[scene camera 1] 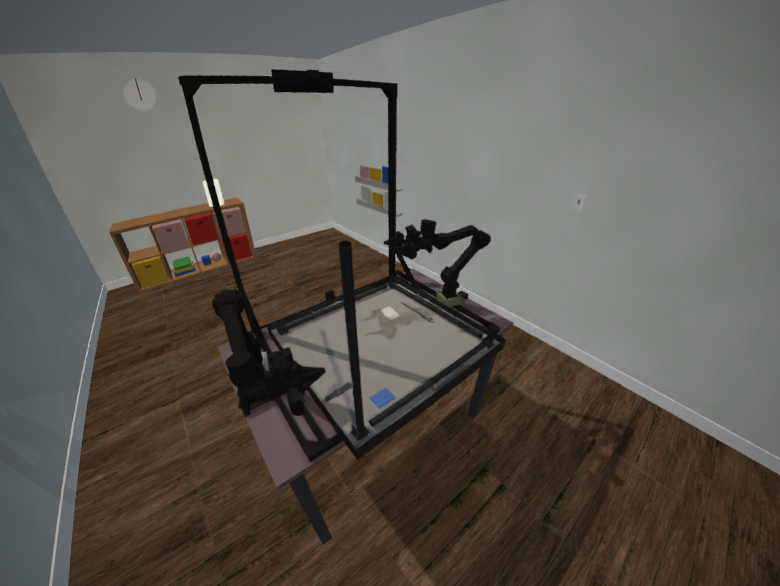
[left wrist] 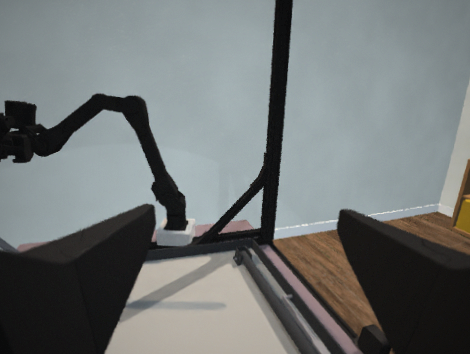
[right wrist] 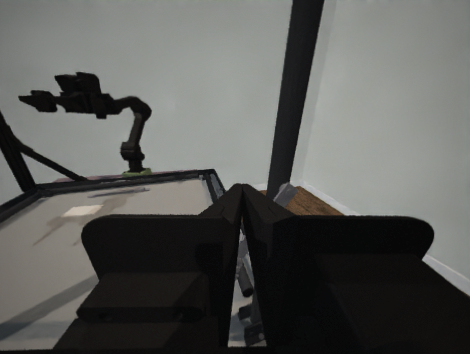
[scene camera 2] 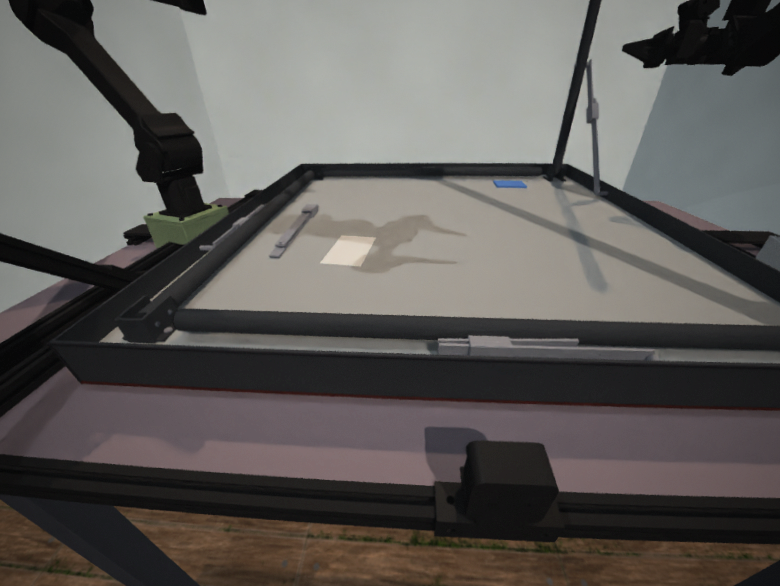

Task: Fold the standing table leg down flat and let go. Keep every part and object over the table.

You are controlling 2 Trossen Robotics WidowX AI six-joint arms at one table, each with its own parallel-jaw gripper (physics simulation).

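Frame: origin at the left arm's base, x ahead, y left, z up, level; millimetres.
Seen in the pictures: left gripper, fingertip midpoint: (scene camera 1: 387, 246) (left wrist: 247, 217) (right wrist: 34, 99); right gripper, fingertip midpoint: (scene camera 1: 325, 369) (right wrist: 241, 190) (scene camera 2: 622, 47); left arm's base, origin of the base link: (scene camera 1: 449, 294) (right wrist: 136, 170) (scene camera 2: 186, 210); right arm's base, origin of the base link: (left wrist: 176, 225).
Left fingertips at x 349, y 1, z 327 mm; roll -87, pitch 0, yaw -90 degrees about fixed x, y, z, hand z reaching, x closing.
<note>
Offsets run from my left fingertips to a thing's middle. "spot": to the spot under its first point.
The standing table leg (scene camera 1: 349, 327) (scene camera 2: 575, 88) (right wrist: 295, 100) is a dark round bar, near upright at a corner of the upturned tabletop (scene camera 1: 441, 386) (scene camera 2: 315, 371). A thin grey hinged brace {spot: 358 mm ahead, 500 mm left, 233 mm down} (scene camera 2: 594, 138) stands upright beside it, and its end {spot: 323 mm ahead, 597 mm left, 89 mm down} (right wrist: 285, 194) shows behind my fingertips in the right wrist view. My right gripper (scene camera 1: 323, 371) (scene camera 2: 625, 47) (right wrist: 241, 190) is shut and empty, in the air beside the leg and brace, apart from the leg in scene camera 2. My left gripper (scene camera 1: 389, 244) (left wrist: 247, 217) is open and empty, high at the far side.
Other legs {spot: 144 mm ahead, 164 mm right, 337 mm down} (scene camera 2: 409, 324) lie flat along the rim. A grey folding bracket {137 mm back, 49 mm left, 347 mm down} (scene camera 2: 295, 230) and a cream card {spot: 7 mm back, 9 mm left, 356 mm down} (scene camera 1: 389, 313) (scene camera 2: 348, 250) lie on the panel; a blue card {195 mm ahead, 482 mm left, 342 mm down} (scene camera 1: 382, 397) (scene camera 2: 509, 183) lies near the standing leg. A black overhead frame (scene camera 1: 392, 182) (left wrist: 280, 100) spans the table.
</note>
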